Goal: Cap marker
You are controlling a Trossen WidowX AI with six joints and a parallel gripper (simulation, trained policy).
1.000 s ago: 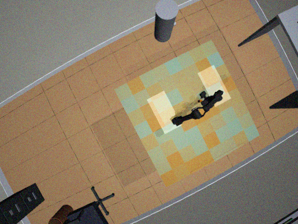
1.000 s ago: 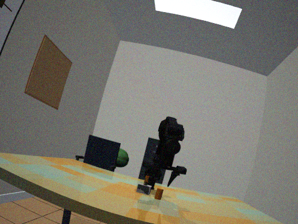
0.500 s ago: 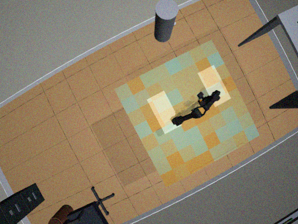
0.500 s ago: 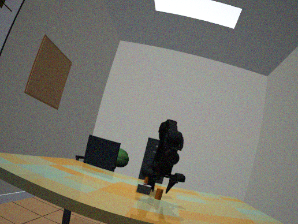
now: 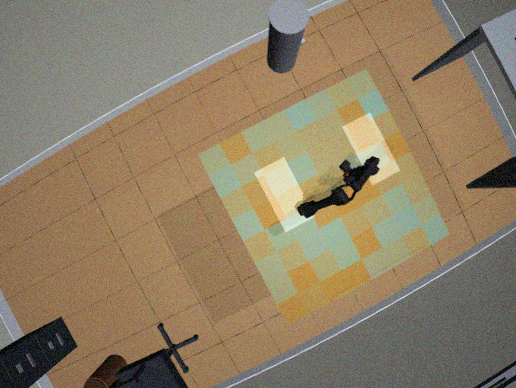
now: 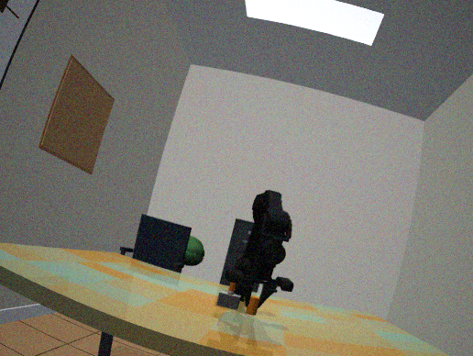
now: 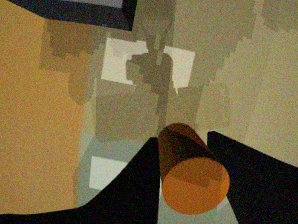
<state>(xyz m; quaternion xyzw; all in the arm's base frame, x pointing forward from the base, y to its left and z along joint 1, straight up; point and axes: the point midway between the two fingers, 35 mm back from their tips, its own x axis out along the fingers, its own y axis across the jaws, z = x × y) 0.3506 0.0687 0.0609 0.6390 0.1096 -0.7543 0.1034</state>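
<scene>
My gripper tip is now 90 mm past the holder block, 70 mm to the left of it and 10 mm above it. Also, from my gripper tip: orange cap: 10 mm ahead, 10 mm above.
</scene>
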